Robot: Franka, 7 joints.
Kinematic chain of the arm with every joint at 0, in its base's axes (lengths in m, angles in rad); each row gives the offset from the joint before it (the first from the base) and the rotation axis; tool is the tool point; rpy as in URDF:
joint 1: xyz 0 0 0.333 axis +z
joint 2: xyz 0 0 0 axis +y
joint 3: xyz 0 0 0.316 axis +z
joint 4: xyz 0.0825 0 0 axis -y
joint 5: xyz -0.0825 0 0.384 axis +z
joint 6: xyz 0 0 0 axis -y
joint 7: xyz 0.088 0 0 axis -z
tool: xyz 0 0 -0.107 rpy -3.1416 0 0
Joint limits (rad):
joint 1: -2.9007..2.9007
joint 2: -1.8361..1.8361
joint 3: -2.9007..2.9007
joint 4: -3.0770..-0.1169
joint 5: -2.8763..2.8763
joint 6: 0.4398..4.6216
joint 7: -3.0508..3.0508
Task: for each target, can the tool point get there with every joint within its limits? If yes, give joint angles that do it. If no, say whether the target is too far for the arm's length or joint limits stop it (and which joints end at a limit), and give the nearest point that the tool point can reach.
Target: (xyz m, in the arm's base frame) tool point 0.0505 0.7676 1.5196
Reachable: no: too far | nearest point 0.0306 0.4657 1.0529 | short by 0.556 m
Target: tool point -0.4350 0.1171 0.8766
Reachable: yes | joints 2.0084 -0.4673 0.6014 -1.6604 0.3932 2.4773 -2.0303
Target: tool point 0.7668 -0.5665 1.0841
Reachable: no: too far | nearest point 0.5420 -0.4004 0.8639 | short by 0.356 m
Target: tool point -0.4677 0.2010 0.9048
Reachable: yes | joints -2.1114 0.4908 -2.0519 -1.2184 -2.1984 2.8950 1.3861
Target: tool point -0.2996 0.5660 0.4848
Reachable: yes | joints 0.0985 -1.2939 1.3228 -1.8546 1.8718 1.9115 0.8875
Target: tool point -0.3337 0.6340 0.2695
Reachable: yes | joints -1.5118 -1.2655 -2.0579 -1.2762 -2.4442 0.7779 -2.5666
